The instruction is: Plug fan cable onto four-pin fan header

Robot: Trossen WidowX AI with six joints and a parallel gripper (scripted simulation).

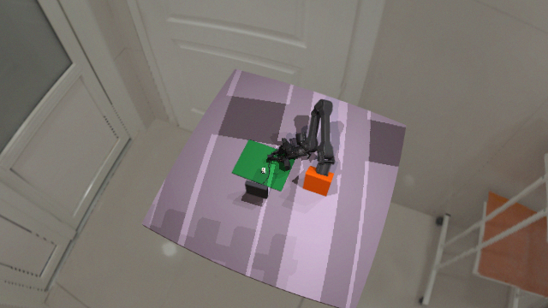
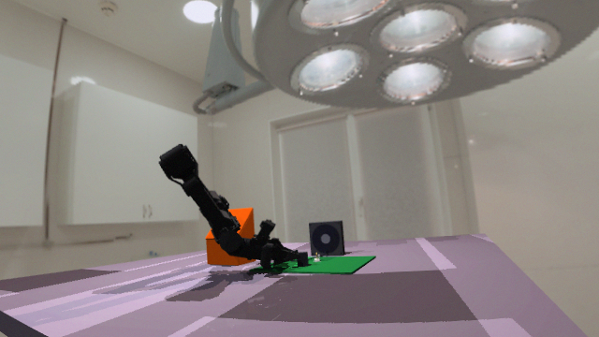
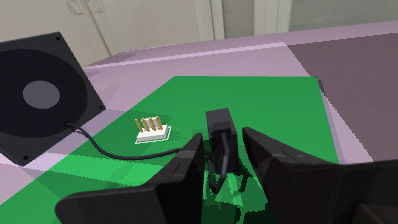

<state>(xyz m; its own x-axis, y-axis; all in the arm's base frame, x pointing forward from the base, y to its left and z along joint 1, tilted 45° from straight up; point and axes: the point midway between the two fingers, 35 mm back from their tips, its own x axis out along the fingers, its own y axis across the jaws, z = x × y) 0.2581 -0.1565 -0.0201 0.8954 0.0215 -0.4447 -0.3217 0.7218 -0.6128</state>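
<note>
My gripper tip is now 1 cm short of the fan plug and 1 cm above it. Round my gripper tip: black fan (23 cm to the left, 3 cm above, 2 cm ahead); green board (5 cm below, 4 cm to the left, 3 cm ahead); white four-pin header (9 cm to the left, 3 cm below, 2 cm ahead).
</note>
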